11 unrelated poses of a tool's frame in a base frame.
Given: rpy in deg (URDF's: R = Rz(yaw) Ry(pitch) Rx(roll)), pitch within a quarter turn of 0, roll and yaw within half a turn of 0; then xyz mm.
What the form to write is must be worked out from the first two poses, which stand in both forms.
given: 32.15 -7.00 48.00 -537 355 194
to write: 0.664 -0.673 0.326 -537; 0.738 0.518 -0.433 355; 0.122 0.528 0.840 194; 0 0 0 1
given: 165.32 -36.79 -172.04 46 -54 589
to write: -0.793 0.016 -0.609 46; -0.111 0.979 0.171 -54; 0.599 0.203 -0.775 589; 0 0 0 1
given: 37.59 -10.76 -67.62 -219 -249 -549
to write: 0.374 0.689 -0.620 -219; -0.908 0.407 -0.095 -249; 0.187 0.599 0.778 -549; 0 0 0 1
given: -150.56 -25.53 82.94 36 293 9
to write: 0.111 0.890 -0.442 36; 0.896 0.103 0.433 293; 0.431 -0.444 -0.786 9; 0 0 0 1
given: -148.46 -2.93 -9.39 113 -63 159
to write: 0.985 -0.113 0.128 113; -0.163 -0.845 0.509 -63; 0.051 -0.522 -0.851 159; 0 0 0 1
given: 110.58 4.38 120.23 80 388 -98
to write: -0.502 0.268 0.822 80; 0.861 0.239 0.448 388; -0.076 0.933 -0.350 -98; 0 0 0 1
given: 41.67 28.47 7.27 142 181 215
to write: 0.872 0.220 0.437 142; 0.111 0.781 -0.614 181; -0.477 0.584 0.657 215; 0 0 0 1
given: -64.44 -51.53 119.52 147 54 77
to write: -0.307 -0.723 -0.619 147; 0.541 0.402 -0.738 54; 0.783 -0.561 0.268 77; 0 0 0 1
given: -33.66 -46.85 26.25 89 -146 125
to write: 0.613 -0.005 -0.790 89; 0.302 0.925 0.229 -146; 0.730 -0.379 0.569 125; 0 0 0 1
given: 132.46 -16.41 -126.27 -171 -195 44
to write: -0.567 -0.421 -0.708 -171; -0.773 0.567 0.283 -195; 0.283 0.708 -0.648 44; 0 0 0 1
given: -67.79 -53.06 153.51 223 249 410
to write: -0.538 -0.831 -0.143 223; 0.268 -0.008 -0.963 249; 0.799 -0.556 0.227 410; 0 0 0 1
